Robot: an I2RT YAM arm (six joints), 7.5 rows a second.
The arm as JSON. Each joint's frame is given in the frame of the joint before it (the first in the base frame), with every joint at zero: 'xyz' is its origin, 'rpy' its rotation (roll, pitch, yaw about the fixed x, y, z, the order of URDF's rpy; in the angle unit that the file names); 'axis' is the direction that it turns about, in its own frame. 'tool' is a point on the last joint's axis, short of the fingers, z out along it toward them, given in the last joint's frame.
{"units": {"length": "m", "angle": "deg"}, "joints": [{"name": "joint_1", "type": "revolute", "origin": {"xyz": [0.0, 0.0, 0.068], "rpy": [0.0, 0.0, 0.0]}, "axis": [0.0, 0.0, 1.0]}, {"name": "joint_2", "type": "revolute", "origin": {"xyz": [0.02, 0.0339, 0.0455], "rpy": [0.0, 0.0, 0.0]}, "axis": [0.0, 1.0, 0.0]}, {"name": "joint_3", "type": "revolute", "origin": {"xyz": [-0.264, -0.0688, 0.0], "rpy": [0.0, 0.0, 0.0]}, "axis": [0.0, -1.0, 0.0]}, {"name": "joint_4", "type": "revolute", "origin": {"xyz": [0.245, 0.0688, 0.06], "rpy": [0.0, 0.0, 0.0]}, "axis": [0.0, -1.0, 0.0]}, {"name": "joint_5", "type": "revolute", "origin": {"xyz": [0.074, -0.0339, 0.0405], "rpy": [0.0, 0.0, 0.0]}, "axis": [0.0, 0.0, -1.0]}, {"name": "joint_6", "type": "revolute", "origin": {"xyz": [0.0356, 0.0, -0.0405], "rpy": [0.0, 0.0, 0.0]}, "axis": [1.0, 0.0, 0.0]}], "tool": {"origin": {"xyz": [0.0, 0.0, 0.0], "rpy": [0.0, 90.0, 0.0]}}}
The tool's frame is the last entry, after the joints.
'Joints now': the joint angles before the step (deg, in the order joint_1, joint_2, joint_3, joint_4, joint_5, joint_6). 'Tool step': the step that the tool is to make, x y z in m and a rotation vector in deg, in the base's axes. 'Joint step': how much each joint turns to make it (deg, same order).
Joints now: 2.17 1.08 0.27 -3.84 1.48 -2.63
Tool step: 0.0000 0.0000 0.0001 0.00 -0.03 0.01
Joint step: 0.00 0.00 0.01 0.02 -0.01 0.00
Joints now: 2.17 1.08 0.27 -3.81 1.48 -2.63
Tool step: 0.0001 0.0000 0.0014 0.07 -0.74 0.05
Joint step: -0.03 -0.01 0.00 0.74 -0.08 0.04
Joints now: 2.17 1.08 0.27 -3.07 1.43 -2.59
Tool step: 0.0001 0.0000 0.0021 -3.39 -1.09 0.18
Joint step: 0.01 0.01 0.02 1.03 0.03 -3.43
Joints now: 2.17 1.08 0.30 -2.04 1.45 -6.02
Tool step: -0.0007 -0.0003 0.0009 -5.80 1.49 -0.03
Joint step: -0.02 0.33 0.87 -2.09 0.37 -5.73
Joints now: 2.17 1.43 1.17 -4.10 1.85 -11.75
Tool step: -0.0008 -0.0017 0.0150 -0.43 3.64 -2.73
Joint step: 0.03 3.85 4.84 -4.64 2.77 0.01
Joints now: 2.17 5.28 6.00 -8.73 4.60 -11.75
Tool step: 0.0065 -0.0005 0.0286 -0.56 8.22 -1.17
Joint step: 0.00 10.55 9.67 -7.35 1.19 0.00
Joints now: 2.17 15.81 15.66 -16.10 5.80 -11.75
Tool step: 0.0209 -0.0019 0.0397 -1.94 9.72 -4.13
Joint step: 0.01 14.74 13.50 -8.56 4.43 0.03
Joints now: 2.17 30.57 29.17 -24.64 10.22 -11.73
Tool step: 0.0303 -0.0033 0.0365 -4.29 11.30 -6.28
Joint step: 0.00 15.01 15.03 -11.50 7.36 0.02
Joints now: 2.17 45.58 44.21 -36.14 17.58 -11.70
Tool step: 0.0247 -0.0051 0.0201 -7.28 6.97 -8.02
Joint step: 0.02 9.91 9.82 -7.17 10.66 0.01
